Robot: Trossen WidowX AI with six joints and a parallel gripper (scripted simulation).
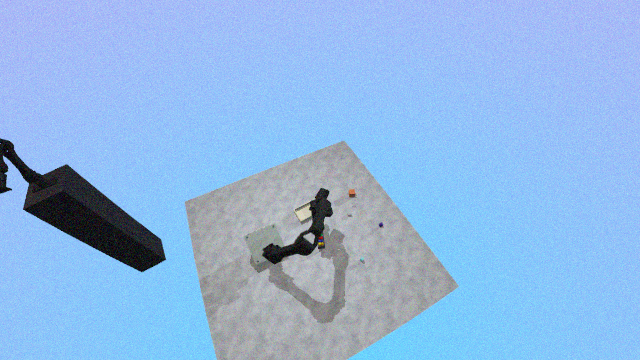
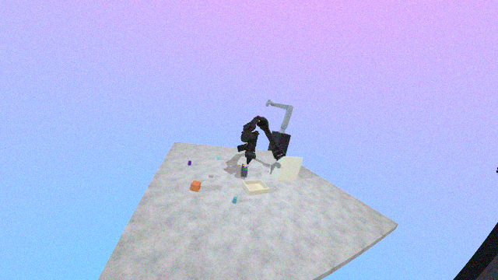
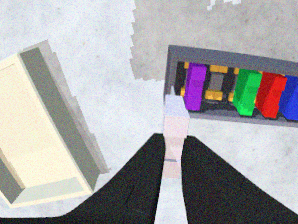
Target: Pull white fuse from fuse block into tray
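My gripper tip is now 140 mm to the right of the tray and 100 mm above it. The rest, counted from my gripper tip: white fuse: 10 mm below; green fuse: 20 mm behind, 50 mm to the right, 70 mm below; red fuse: 30 mm behind, 70 mm to the right, 70 mm below.
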